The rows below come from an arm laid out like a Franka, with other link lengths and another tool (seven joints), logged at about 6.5 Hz.
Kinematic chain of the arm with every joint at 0, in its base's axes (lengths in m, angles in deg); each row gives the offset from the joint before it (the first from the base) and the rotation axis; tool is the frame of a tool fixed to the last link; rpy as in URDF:
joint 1: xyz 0 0 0.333 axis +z
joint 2: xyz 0 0 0 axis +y
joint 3: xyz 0 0 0.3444 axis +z
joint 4: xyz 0.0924 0 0 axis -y
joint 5: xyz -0.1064 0 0.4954 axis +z
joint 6: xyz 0 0 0 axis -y
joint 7: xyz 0.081 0 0 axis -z
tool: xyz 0.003 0.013 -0.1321 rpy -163.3 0 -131.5
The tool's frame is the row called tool.
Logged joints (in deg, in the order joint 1, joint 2, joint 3, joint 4, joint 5, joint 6, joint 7), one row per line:
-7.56, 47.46, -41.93, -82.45, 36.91, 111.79, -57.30
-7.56, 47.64, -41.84, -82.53, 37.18, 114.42, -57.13
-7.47, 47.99, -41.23, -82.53, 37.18, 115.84, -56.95
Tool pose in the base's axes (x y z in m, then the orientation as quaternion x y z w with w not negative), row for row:
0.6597, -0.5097, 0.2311, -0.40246, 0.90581, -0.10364, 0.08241
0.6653, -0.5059, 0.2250, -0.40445, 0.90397, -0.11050, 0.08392
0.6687, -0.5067, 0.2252, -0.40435, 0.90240, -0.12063, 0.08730
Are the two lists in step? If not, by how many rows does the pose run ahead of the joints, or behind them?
The pose runs 1 row ahead of the joints: the pose in row i belongs to the joints in row i + 1.
